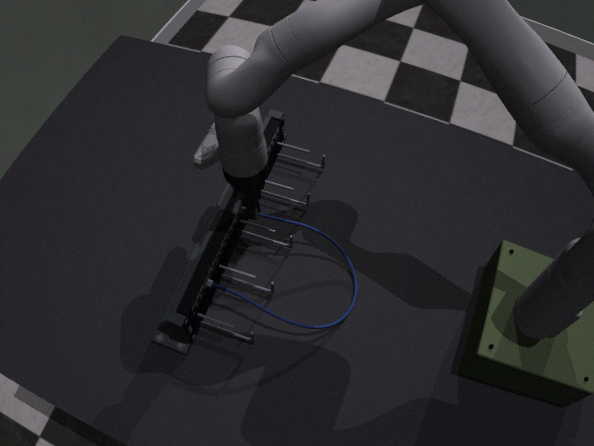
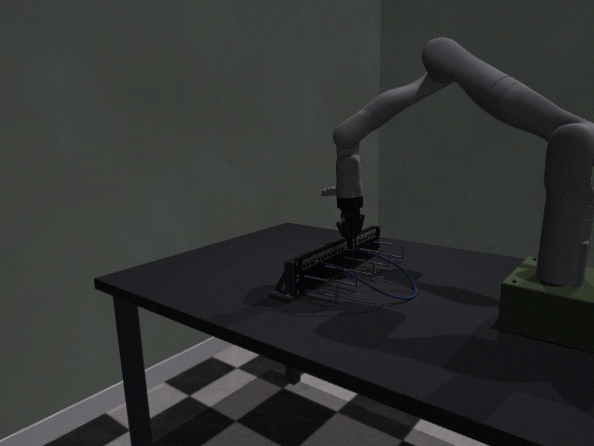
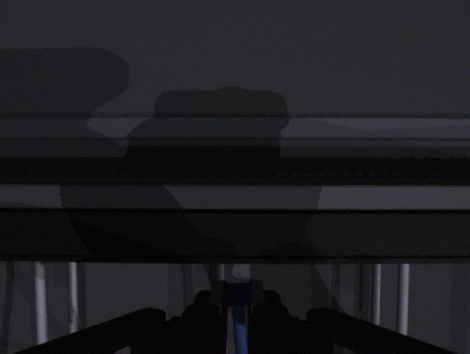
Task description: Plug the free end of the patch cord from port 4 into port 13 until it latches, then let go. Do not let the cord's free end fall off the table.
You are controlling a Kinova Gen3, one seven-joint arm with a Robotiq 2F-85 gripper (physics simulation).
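Seen in the pictures: gripper, between the fingertips: [image 1: 253,213] [image 2: 352,250] [image 3: 238,300]; arm's base, origin of its link: [image 1: 535,314] [image 2: 558,277].
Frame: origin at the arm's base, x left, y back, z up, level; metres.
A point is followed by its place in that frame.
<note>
The black patch panel [image 1: 192,285] {x 0.143, y -0.578, z -0.005 m} [image 2: 291,278] {x 0.218, y -0.571, z -0.045 m} [image 3: 380,235] {x -0.095, y -0.577, z -0.005 m} stands on the table, its port side towards the robot base. The blue patch cord [image 1: 355,280] {x -0.006, y -0.329, z -0.095 m} [image 2: 415,286] {x -0.018, y -0.335, z -0.093 m} [image 3: 240,332] {x -0.039, y -0.527, z -0.023 m} bows out from it in a wide loop. The cord's fixed-end plug [image 1: 210,283] {x 0.123, y -0.555, z -0.021 m} sits in a port near the panel's near end. My gripper [image 1: 252,212] {x -0.037, y -0.540, z -0.028 m} [image 2: 352,243] {x -0.037, y -0.540, z -0.028 m} [image 3: 238,300] {x -0.037, y -0.540, z -0.028 m} is shut on the free-end plug, its fingertips on both sides of the blue boot. The plug's clear front [image 3: 241,271] {x -0.039, y -0.556, z -0.022 m} shows at the panel's front edge; the panel hides its nose. Port numbers and the latch cannot be made out.
Metal cord-holder rods [image 1: 274,287] {x 0.073, y -0.461, z -0.063 m} [image 2: 402,251] {x -0.226, y -0.467, z -0.067 m} [image 3: 403,300] {x -0.127, y -0.534, z -0.048 m} stick out from the panel's port side, on both sides of my gripper. The green robot base block [image 1: 540,372] {x 0.103, y 0.027, z -0.001 m} [image 2: 545,315] {x 0.108, y -0.005, z -0.049 m} stands at the right. The dark table [image 1: 90,150] {x -0.109, y -0.986, z -0.104 m} [image 2: 200,265] {x 0.149, y -0.999, z -0.104 m} carries the panel.
</note>
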